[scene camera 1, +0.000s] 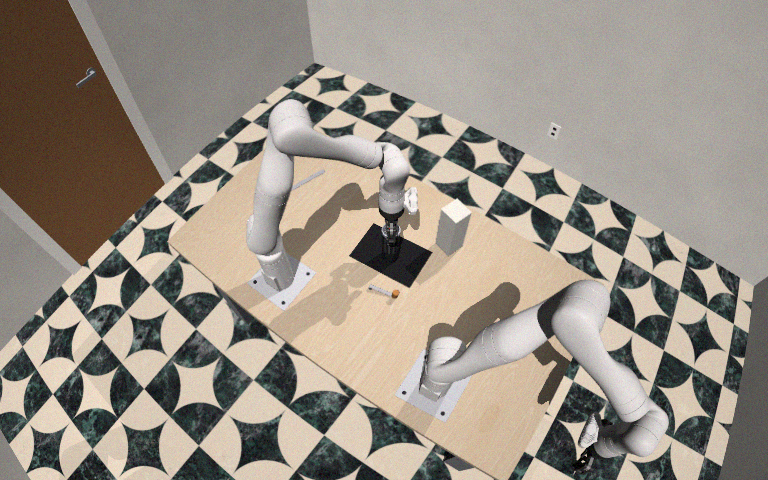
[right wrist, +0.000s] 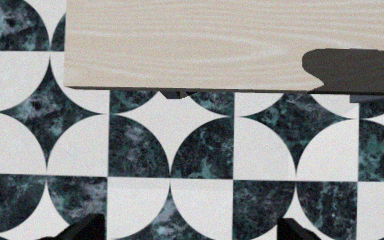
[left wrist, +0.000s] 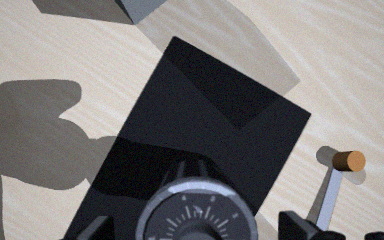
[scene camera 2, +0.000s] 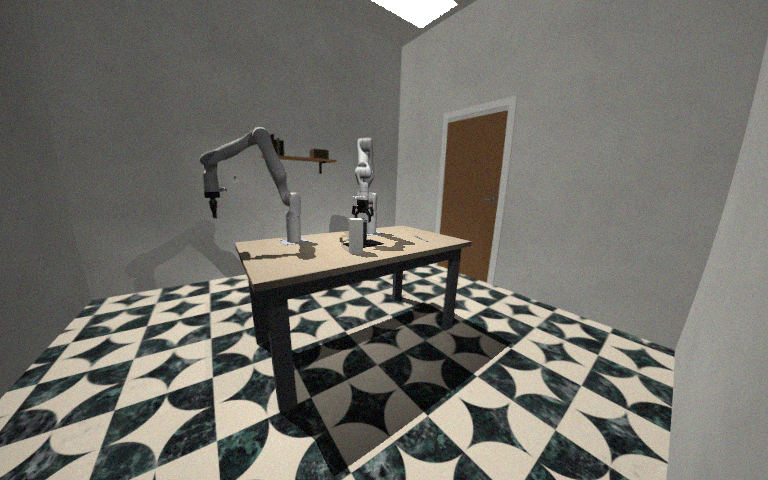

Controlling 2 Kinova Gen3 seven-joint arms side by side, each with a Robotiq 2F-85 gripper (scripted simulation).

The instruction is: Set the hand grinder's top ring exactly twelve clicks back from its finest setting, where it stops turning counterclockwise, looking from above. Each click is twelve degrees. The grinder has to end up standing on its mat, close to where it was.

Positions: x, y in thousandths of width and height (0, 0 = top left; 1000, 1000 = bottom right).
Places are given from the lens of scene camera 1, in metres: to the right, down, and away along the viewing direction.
tall pale box (scene camera 1: 592, 457): 0.22, -0.06, 1.34
black mat (scene camera 1: 537, 536): 0.10, 0.06, 1.50
